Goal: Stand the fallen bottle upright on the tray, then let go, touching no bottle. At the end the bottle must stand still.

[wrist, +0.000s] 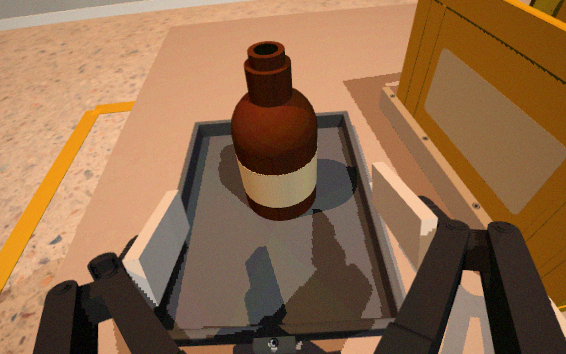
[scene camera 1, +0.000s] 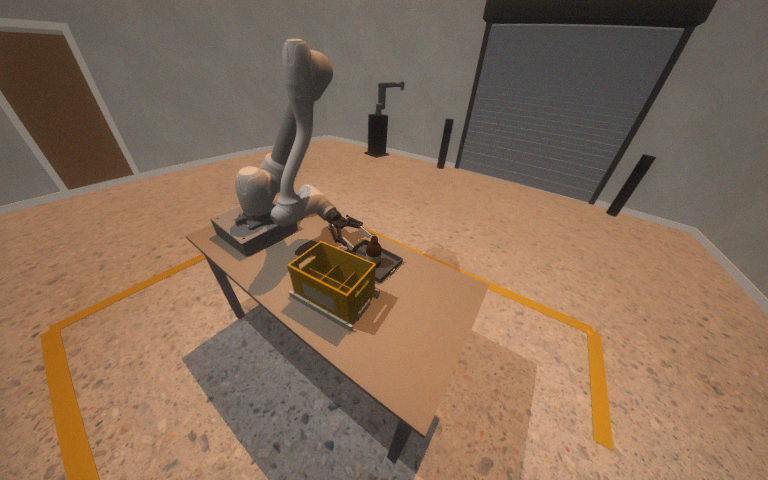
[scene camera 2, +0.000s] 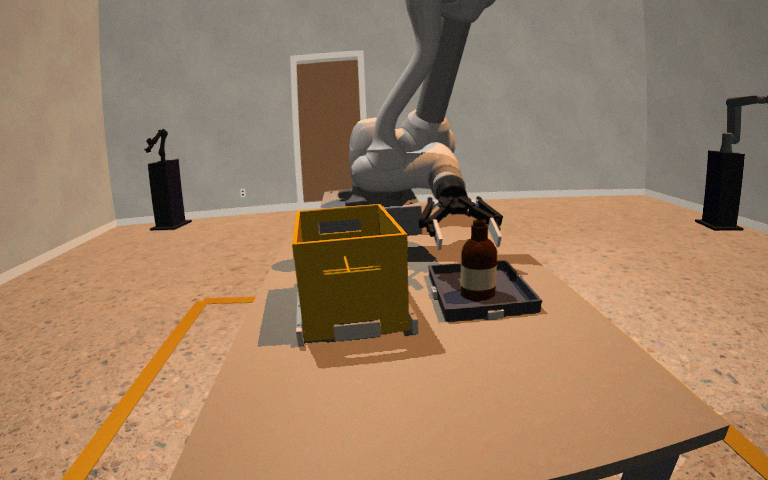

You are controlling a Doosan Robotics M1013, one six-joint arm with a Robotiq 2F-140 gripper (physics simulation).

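Places are measured from the arm's base along level axes (x back, y right, z up), in centimetres.
Pixels of known places: gripper, fingertip midpoint: [wrist: 277, 196] [scene camera 1: 361, 242]; arm's base, link origin: [scene camera 1: 260, 217] [scene camera 2: 376, 198].
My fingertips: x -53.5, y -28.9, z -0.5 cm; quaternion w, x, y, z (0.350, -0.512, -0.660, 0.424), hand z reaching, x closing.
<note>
For each thing: its top centre in the pictures, then the offset to it from my fingertips. Level surfaces: height alone.
- brown bottle, top centre: [wrist: 265, 48] [scene camera 2: 479, 220] [scene camera 1: 374, 237] dx -7.5, dy -1.4, dz +6.7 cm
- dark tray, top centre: [wrist: 271, 194] [scene camera 2: 480, 281] [scene camera 1: 371, 257] dx -5.5, dy -2.0, dz -6.7 cm
- yellow crate, top centre: [scene camera 2: 343, 220] [scene camera 1: 332, 264] dx -12.7, dy +24.5, dz +8.2 cm
- brown table, surface height: dz -9.3 cm
The brown bottle [scene camera 1: 373, 249] [scene camera 2: 479, 264] [wrist: 275, 135] with a cream label stands upright on the dark tray [scene camera 1: 391, 271] [scene camera 2: 464, 314] [wrist: 215, 270], its base flat on the tray floor. My gripper [scene camera 1: 358, 241] [scene camera 2: 467, 240] [wrist: 277, 196] is open, with its two pale finger pads wide apart. In the wrist view the bottle stands beyond the pads, with a gap on both sides, and no contact shows. In scene camera 2 the fingers are behind the bottle's neck and above the tray's back part. Nothing is held.
A yellow crate [scene camera 1: 353, 305] [scene camera 2: 353, 300] [wrist: 450, 165] with dividers stands beside the tray, to its left in scene camera 2, with pale brackets at its base. Both stand on the brown table [scene camera 1: 419, 350] [scene camera 2: 396, 407] [wrist: 200, 75]. The arm's base is at the table's far end in scene camera 2.
</note>
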